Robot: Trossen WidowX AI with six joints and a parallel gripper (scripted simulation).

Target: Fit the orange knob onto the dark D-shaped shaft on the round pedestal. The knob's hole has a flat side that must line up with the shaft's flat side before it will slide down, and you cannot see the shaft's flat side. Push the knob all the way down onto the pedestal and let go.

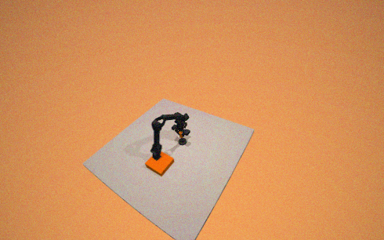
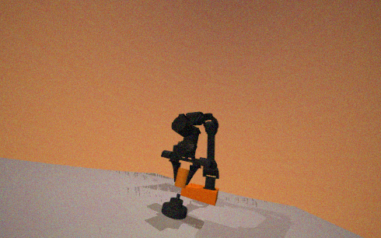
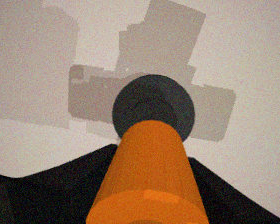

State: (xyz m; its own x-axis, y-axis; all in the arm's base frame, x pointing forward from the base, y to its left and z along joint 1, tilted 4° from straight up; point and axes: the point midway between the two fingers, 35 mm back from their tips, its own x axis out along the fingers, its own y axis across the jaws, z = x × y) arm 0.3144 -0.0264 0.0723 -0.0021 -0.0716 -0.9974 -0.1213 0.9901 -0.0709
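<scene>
My gripper tip is 60 mm above the round pedestal. Round my gripper tip: orange knob 20 mm above.
</scene>
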